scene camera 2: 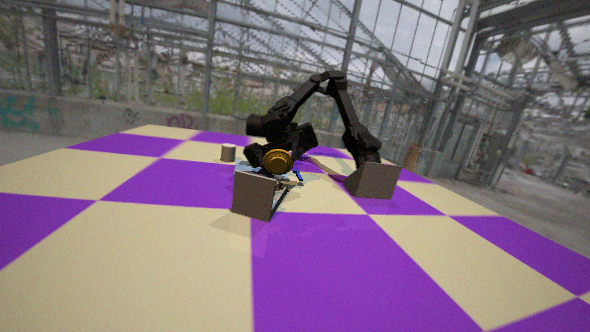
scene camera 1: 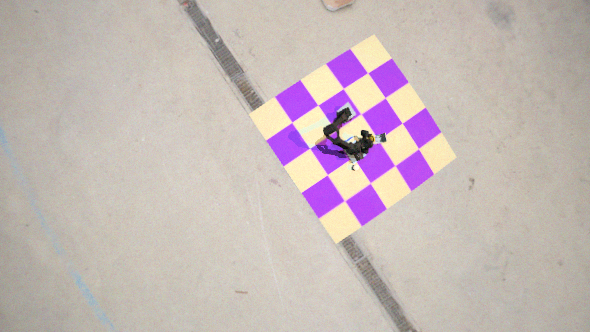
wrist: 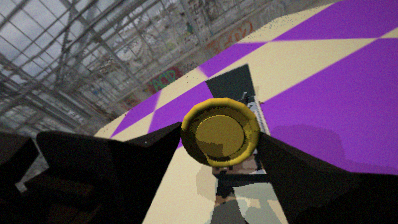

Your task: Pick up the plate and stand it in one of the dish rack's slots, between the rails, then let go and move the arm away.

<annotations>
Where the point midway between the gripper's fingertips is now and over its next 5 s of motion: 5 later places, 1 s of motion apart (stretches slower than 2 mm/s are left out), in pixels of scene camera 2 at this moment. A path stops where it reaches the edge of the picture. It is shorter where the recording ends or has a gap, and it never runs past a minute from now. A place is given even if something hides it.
The gripper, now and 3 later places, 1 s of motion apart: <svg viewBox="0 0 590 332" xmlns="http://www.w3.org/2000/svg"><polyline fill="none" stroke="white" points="278,165 273,161 270,172 278,120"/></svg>
</annotations>
